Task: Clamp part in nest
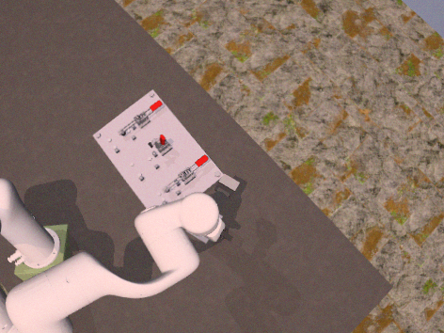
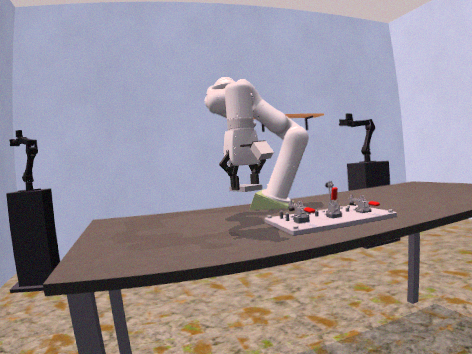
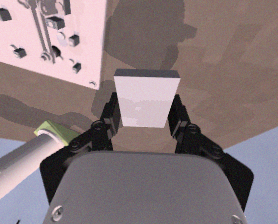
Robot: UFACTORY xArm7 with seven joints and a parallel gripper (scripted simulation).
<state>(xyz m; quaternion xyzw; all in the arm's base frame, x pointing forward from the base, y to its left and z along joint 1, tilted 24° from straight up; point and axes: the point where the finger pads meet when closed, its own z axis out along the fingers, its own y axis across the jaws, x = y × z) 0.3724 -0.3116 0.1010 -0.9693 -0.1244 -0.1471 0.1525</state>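
My hand is 10 mm above the pale grey block part. Also, from my hand: fixture plate 30 mm ahead, 260 mm to the left, 130 mm below; toggle clamp 50 mm ahead, 150 mm to the left, 90 mm below.
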